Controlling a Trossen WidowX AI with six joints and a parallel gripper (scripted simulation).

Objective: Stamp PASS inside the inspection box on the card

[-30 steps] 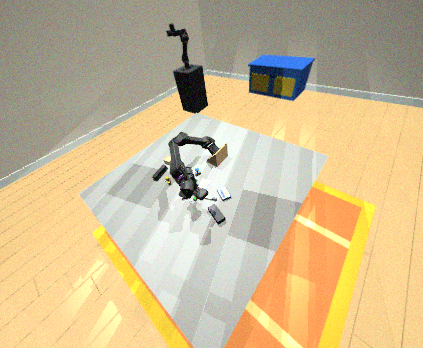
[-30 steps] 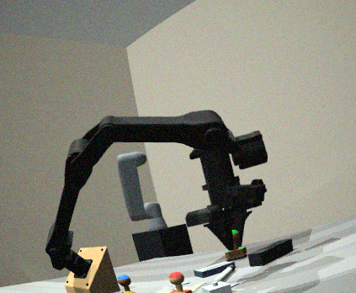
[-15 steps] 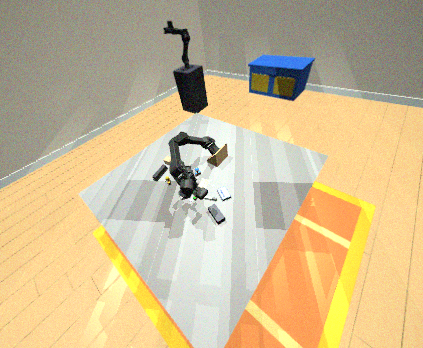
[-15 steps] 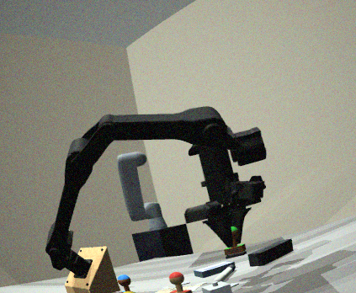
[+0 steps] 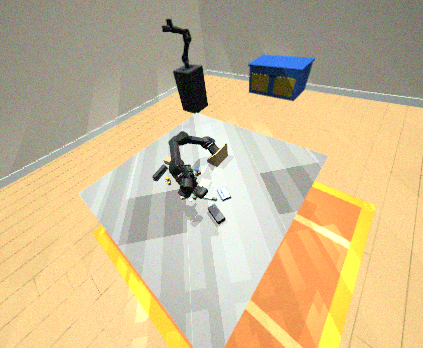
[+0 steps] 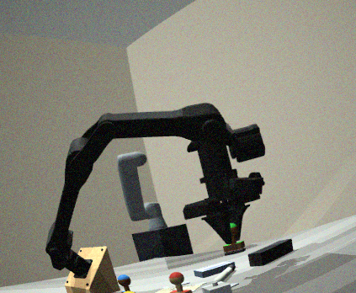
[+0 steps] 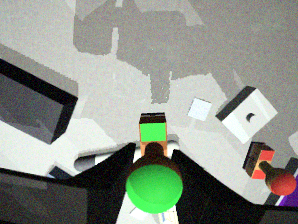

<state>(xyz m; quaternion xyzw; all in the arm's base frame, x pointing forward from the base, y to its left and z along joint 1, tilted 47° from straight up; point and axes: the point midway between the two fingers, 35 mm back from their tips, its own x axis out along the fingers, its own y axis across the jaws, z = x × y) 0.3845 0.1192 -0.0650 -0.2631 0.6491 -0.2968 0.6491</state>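
Now: the purple ink pad 9 cm behind my gripper tip, 22 cm to the right of it and 8 cm below it. Also, from my gripper tip: red-knobbed stamp (4 cm behind, 14 cm to the right, 7 cm below); white rod (6 cm behind, 5 cm to the left, 8 cm below); green-knobbed PASS stamp (right at my gripper tip).
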